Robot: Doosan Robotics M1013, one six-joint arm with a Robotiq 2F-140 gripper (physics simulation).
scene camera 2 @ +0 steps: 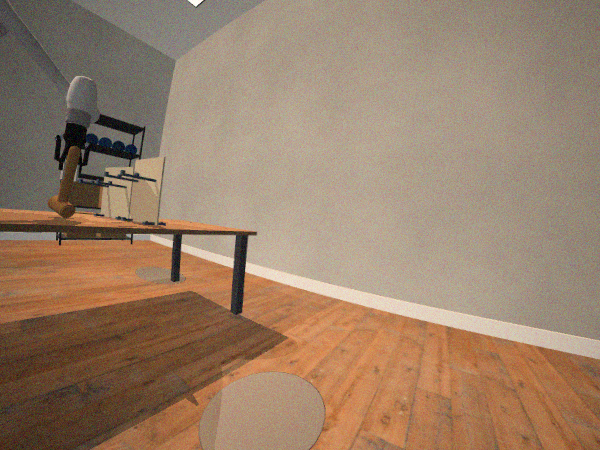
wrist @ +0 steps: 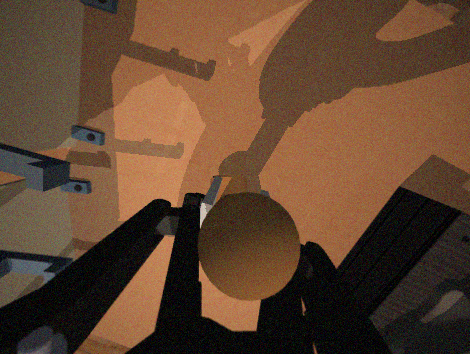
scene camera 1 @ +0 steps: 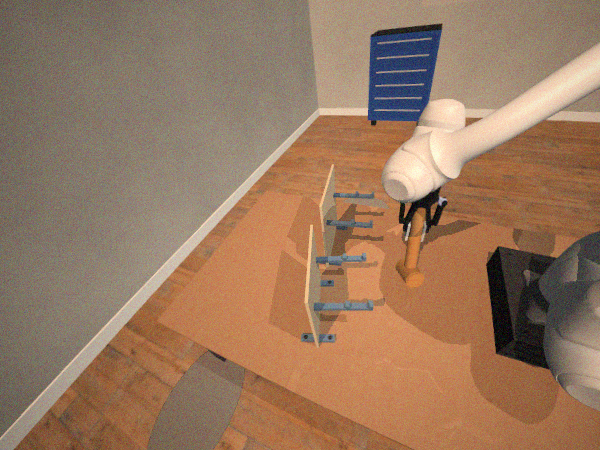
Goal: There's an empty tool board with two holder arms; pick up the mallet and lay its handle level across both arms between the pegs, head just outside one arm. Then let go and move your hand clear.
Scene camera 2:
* my gripper: 68, 180
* orange mallet: 60, 204, gripped by my gripper
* tool board: 116, 199
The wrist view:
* my gripper: 237, 196
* orange mallet: 248, 245
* tool board: 44, 246
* tool board: 48, 48
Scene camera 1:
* my gripper: 413, 238
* orange mallet: 407, 268
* tool board: 313, 283
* tool board: 328, 212
